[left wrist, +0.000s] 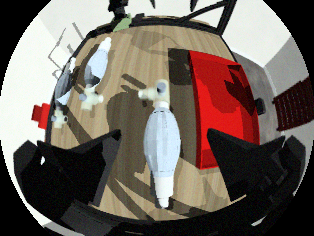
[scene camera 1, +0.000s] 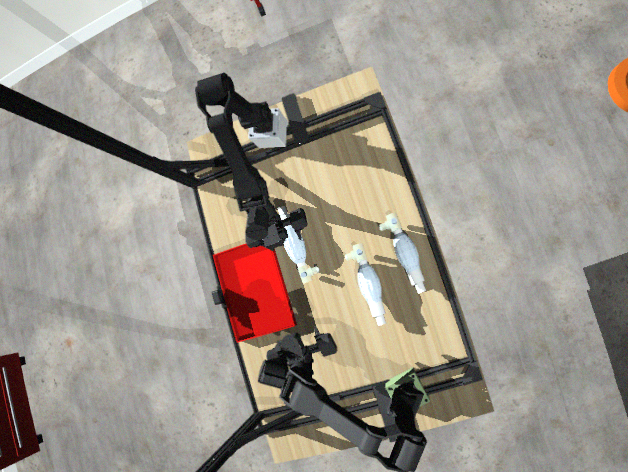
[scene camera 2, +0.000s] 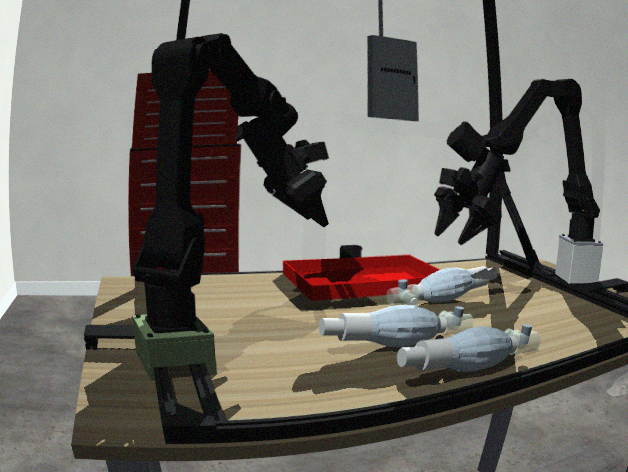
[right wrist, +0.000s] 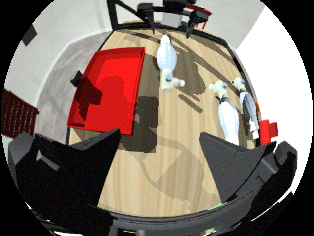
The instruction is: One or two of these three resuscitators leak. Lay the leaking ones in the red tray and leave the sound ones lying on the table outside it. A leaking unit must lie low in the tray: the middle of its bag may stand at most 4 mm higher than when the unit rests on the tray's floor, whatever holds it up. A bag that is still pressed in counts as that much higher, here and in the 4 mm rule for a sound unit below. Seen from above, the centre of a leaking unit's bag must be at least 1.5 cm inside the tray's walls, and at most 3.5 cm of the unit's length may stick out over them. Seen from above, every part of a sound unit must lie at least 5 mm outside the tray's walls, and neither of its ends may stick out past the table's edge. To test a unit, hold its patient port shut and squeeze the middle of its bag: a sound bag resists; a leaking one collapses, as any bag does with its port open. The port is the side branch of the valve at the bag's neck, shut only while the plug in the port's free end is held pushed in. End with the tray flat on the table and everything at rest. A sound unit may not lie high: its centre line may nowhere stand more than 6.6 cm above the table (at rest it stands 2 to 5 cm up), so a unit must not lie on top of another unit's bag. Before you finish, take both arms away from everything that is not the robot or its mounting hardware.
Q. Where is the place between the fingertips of my right gripper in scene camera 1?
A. At 302, 331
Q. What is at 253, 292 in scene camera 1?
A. A red tray.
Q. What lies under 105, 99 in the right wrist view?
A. A red tray.
